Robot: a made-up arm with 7 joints.
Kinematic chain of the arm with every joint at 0, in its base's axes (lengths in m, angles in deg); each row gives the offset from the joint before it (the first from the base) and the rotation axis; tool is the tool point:
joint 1: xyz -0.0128 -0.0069 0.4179 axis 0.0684 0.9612 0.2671
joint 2: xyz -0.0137 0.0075 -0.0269 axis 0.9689 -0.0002 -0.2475
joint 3: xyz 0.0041 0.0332 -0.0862 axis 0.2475 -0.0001 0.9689
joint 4: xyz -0.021 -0.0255 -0.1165 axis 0.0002 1 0
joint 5: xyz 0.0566 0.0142 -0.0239 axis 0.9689 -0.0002 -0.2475
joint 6: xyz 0.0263 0.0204 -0.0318 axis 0.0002 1 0
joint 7: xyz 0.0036 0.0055 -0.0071 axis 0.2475 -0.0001 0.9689
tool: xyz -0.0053 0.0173 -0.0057
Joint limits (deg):
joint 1: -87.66..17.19
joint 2: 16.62..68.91
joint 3: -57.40..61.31
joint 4: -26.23..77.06
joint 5: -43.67..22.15
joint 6: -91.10..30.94
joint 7: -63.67..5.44
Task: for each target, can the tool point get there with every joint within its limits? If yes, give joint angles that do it. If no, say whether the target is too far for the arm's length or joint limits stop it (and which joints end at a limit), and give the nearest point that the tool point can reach.
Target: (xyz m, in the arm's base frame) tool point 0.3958 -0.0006 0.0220
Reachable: no: too far | nearest point 0.2475 0.0319 0.1777 | short by 0.217 m
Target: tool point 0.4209 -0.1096 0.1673
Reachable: no: too far | nearest point 0.2932 -0.0226 0.2589 | short by 0.180 m
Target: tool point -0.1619 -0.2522 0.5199
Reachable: no: joint limits stop it (at a limit: joint 1, joint 2, joint 3, joint 4, joint 5, joint 7) | nearest point 0.1896 -0.0751 0.4452 | short by 0.401 m
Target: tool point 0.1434 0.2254 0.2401
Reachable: yes | joints -21.95 46.28 -10.67 38.62 15.64 -51.36 -45.03
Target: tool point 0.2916 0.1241 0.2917
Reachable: yes | joints -67.46 27.97 0.68 59.60 -28.65 -61.97 -58.07
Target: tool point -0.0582 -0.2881 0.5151
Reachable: no: joint limits stop it (at a limit: joint 1, joint 2, joint 3, joint 4, joint 5, joint 7) | nearest point 0.1924 -0.0787 0.4471 | short by 0.334 m
